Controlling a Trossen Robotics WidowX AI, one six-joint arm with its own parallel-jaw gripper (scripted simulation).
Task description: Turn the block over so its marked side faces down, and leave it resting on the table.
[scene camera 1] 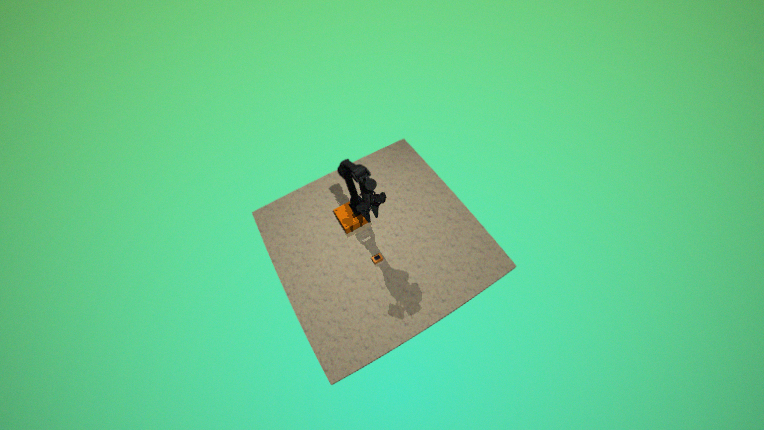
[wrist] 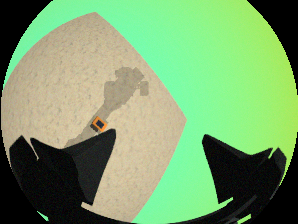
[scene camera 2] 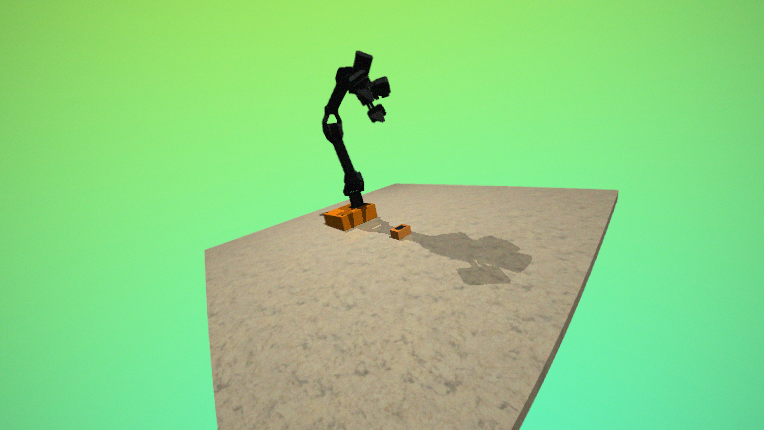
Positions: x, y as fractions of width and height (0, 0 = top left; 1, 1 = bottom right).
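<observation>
There is nothing in the grasp of my gripper (scene camera 2: 0.50, 0.26), which is open. The wrist view gives me the gripper too (wrist: 0.54, 0.61).
</observation>
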